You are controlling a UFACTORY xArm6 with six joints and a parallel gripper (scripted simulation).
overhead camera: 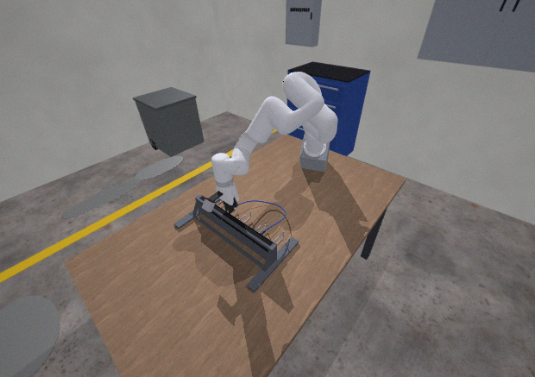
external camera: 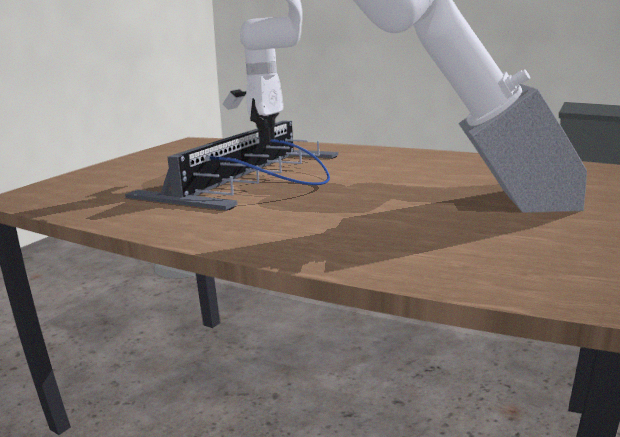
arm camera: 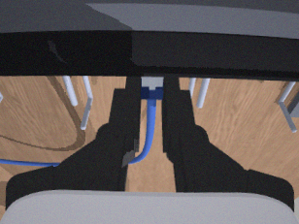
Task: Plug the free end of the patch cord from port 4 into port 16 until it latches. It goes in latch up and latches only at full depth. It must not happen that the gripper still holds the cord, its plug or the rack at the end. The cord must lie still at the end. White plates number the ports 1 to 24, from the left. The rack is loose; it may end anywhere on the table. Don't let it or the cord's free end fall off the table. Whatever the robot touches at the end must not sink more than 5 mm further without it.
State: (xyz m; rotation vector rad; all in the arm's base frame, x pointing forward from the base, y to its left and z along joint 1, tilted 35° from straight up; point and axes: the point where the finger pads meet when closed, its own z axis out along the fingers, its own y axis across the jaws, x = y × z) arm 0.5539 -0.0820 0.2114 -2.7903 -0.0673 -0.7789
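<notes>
The plug is 2 cm ahead of my hand and 1 cm below it.
</notes>
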